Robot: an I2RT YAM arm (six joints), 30 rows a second.
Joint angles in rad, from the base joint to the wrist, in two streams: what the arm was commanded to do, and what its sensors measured. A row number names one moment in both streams.
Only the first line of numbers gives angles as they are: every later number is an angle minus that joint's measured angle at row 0.
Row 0, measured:
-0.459, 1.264, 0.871, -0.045, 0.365, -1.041
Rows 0 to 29, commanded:
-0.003, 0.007, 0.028, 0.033, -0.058, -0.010
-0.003, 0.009, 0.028, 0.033, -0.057, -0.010
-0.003, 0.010, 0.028, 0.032, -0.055, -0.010
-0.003, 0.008, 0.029, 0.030, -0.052, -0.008
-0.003, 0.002, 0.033, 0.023, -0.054, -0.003
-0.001, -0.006, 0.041, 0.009, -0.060, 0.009
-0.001, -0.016, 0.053, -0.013, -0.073, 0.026
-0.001, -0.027, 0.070, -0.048, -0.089, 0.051
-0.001, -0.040, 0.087, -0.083, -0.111, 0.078
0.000, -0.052, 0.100, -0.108, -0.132, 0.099
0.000, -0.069, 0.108, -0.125, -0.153, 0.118
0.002, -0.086, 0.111, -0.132, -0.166, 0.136
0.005, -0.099, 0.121, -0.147, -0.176, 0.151
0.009, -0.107, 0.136, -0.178, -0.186, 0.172
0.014, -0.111, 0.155, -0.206, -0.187, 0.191
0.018, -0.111, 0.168, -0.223, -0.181, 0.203
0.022, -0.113, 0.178, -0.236, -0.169, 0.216
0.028, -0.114, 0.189, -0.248, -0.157, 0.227
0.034, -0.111, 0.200, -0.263, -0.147, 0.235
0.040, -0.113, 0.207, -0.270, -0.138, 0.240
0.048, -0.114, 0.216, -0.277, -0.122, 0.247
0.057, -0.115, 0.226, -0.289, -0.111, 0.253
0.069, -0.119, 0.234, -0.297, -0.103, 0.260
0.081, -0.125, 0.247, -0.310, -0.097, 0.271
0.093, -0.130, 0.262, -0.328, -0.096, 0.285
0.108, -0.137, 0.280, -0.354, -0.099, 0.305
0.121, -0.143, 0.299, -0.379, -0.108, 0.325
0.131, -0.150, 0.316, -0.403, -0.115, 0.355
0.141, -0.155, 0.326, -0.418, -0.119, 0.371
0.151, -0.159, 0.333, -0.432, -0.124, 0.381
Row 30, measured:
0.128, -0.119, 0.282, -0.362, -0.117, 0.299
